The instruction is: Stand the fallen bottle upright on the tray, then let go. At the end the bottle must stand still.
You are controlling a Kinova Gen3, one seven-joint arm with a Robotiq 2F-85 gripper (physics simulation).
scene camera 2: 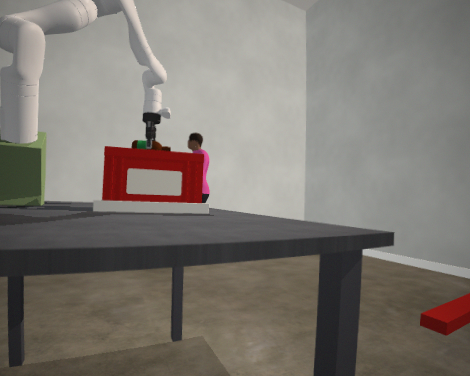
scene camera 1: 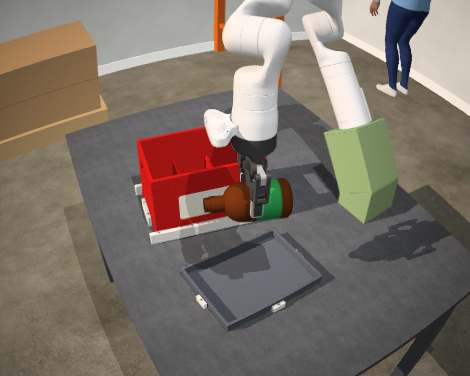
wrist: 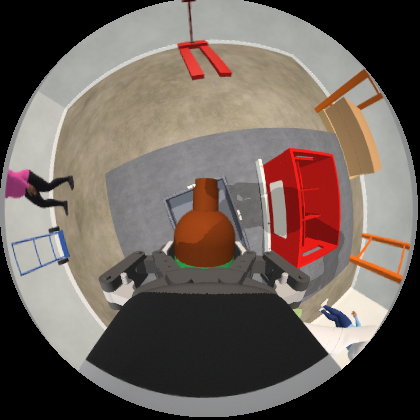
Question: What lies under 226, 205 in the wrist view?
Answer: A grey tray.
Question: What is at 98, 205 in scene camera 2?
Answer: A white strip.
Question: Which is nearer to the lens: the brown bottle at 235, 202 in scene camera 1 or the red crate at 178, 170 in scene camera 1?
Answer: The brown bottle.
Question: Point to a brown bottle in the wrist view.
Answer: At 203, 237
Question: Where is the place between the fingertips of my gripper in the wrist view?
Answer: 203, 248
